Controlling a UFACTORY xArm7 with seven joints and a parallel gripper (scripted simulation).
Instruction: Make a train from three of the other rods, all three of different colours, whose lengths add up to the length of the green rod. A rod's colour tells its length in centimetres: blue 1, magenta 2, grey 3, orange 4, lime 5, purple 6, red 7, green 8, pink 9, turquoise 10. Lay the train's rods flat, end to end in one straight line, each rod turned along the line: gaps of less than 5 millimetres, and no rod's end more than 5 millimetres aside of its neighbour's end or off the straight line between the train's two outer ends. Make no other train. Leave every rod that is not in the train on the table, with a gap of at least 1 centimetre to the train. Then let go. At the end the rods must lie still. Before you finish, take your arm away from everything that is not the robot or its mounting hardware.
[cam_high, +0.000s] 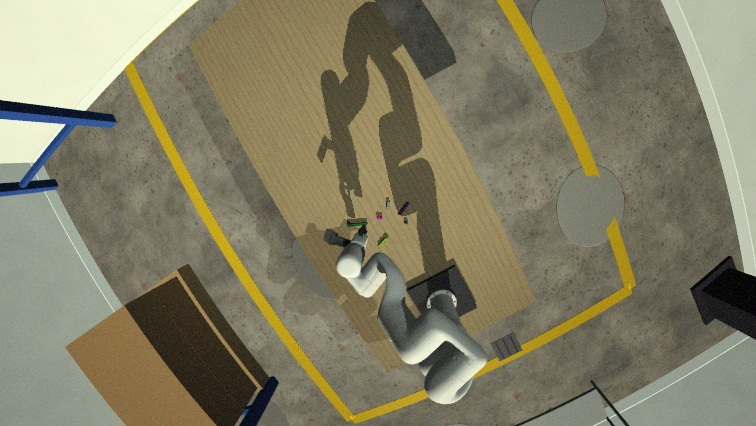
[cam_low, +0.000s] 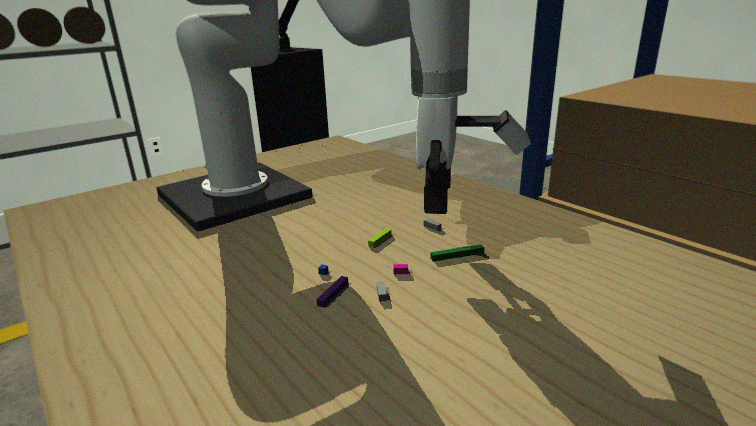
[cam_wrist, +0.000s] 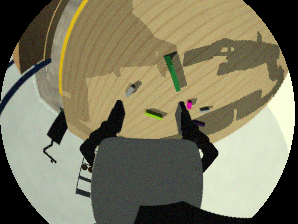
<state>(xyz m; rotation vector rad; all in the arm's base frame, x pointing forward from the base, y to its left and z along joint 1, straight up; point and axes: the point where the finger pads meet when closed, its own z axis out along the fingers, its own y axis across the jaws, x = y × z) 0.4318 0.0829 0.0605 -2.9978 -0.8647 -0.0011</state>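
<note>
Now: hand 7 cm past the blue rod, 18 cm to the left of it and 7 cm above it. Round my hand: lime rod (7 cm behind, 5 cm to the right, 7 cm below); magenta rod (2 cm ahead, 11 cm to the right, 7 cm below); green rod (5 cm ahead, 2 cm to the right, 7 cm below).
</note>
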